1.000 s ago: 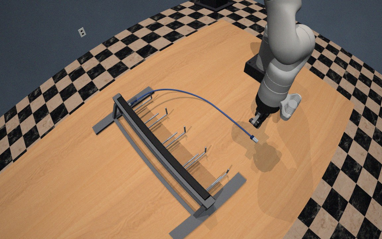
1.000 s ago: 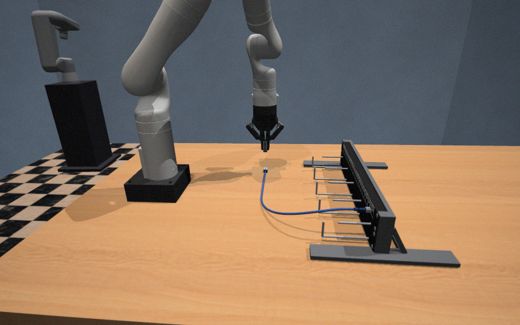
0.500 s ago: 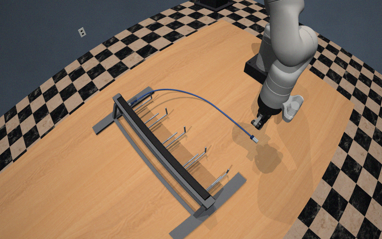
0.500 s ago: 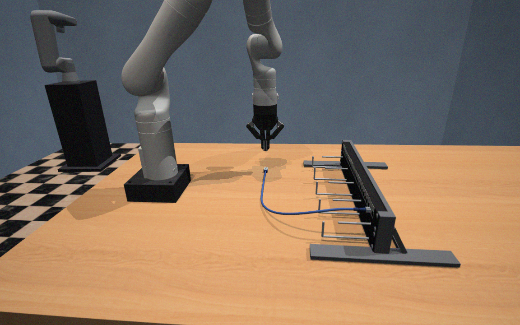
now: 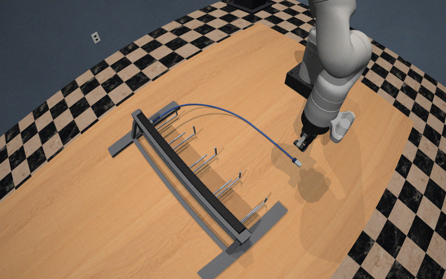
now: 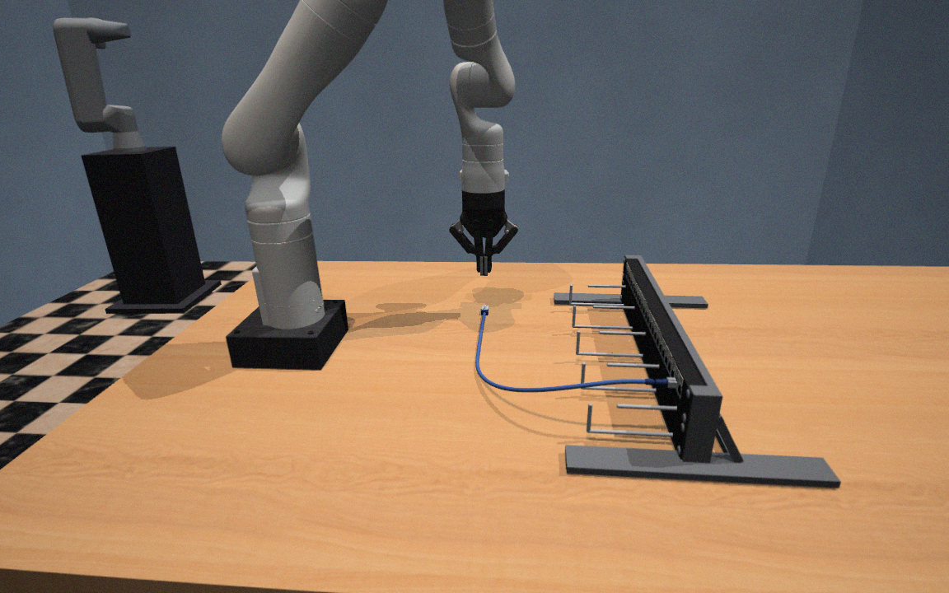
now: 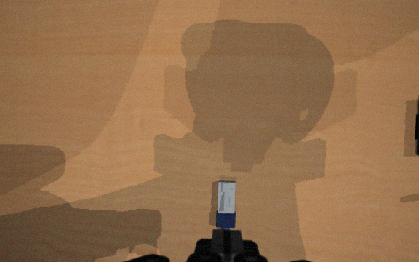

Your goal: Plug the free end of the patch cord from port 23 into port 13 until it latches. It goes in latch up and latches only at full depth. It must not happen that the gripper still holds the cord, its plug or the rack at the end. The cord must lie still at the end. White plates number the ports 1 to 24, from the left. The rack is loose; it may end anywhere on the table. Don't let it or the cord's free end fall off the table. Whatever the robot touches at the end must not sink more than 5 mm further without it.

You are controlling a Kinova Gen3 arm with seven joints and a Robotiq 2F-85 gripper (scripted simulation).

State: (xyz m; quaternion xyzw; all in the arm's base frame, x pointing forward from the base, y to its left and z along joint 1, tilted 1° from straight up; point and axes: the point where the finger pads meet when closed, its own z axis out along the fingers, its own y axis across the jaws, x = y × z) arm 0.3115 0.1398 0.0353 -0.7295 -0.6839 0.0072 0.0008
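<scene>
My gripper is now 1 cm to the right of the plug and 9 cm above it.
</scene>
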